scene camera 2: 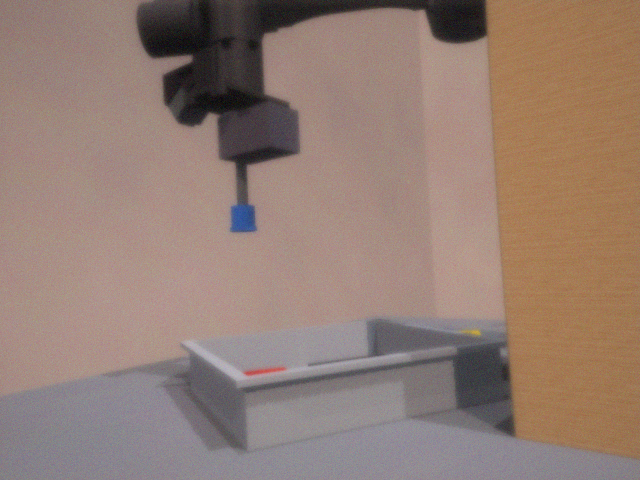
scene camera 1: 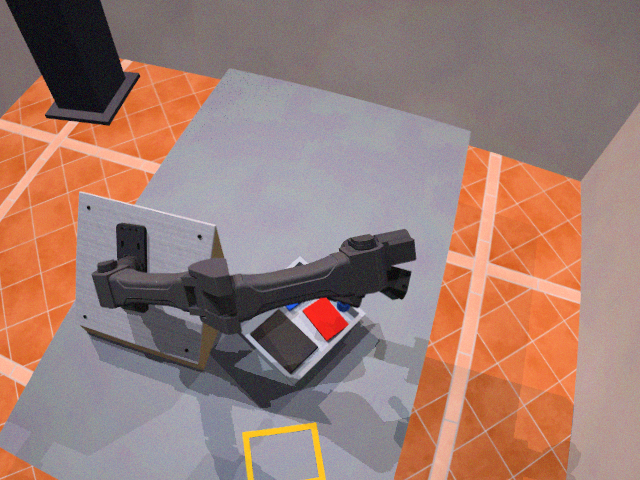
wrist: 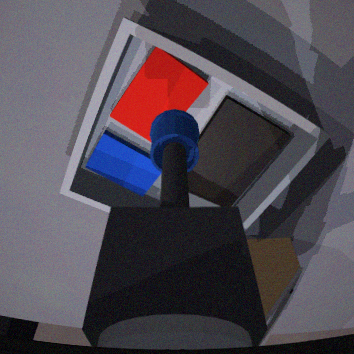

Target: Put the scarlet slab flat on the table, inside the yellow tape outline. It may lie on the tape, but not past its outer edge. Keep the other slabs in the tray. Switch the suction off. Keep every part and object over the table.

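Places are measured from the arm's base along level axes (x ahead, y left, z up), in metres.
Where they show: hand at its tool point: (scene camera 2: pixel 243 230) (scene camera 1: pixel 343 305) (wrist: pixel 174 131); arm's base at its link origin: (scene camera 1: pixel 133 267).
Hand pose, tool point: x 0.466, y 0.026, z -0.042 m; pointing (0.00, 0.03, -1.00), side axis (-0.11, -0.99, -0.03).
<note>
Things, the pixels of their top centre, and the offset from my tool point. Level surfaces: height alone.
- scarlet slab at its top centre: (scene camera 2: pixel 259 380) (wrist: pixel 156 99) (scene camera 1: pixel 325 317) 0.035 m back, 0.028 m left, 0.152 m down
- grey-white tray at its top centre: (scene camera 2: pixel 329 340) (wrist: pixel 185 165) (scene camera 1: pixel 297 316) 0.102 m back, 0.001 m left, 0.115 m down
- dark brown slab at its top centre: (wrist: pixel 227 160) (scene camera 1: pixel 283 340) 0.124 m back, 0.051 m right, 0.151 m down
- blue slab at its top centre: (wrist: pixel 123 166) (scene camera 1: pixel 295 291) 0.122 m back, 0.084 m left, 0.152 m down
- table at its surface level: 0.165 m down
The scarlet slab (scene camera 1: pixel 325 318) (scene camera 2: pixel 264 370) (wrist: pixel 155 90) lies in the grey-white tray (scene camera 1: pixel 328 345) (scene camera 2: pixel 351 366) (wrist: pixel 98 100). A dark brown slab (scene camera 1: pixel 284 341) (wrist: pixel 240 145) and a blue slab (scene camera 1: pixel 292 305) (wrist: pixel 125 162) lie in it too, the blue one partly hidden by the arm in scene camera 1. My gripper, a blue suction cup (scene camera 1: pixel 342 306) (scene camera 2: pixel 242 230) (wrist: pixel 174 125), hangs well above the tray, touching nothing, with no slab on it. In the wrist view it overlaps the scarlet slab's lower corner. The yellow tape outline (scene camera 1: pixel 318 452) (scene camera 2: pixel 470 332) is on the table.
A white board (scene camera 1: pixel 160 242) with wooden edges carries the arm's base beside the tray. Its wooden side (scene camera 2: pixel 563 206) fills the right of scene camera 2. The tray has raised walls. A dark pillar (scene camera 1: pixel 77 56) stands beyond the table (scene camera 1: pixel 320 155).
</note>
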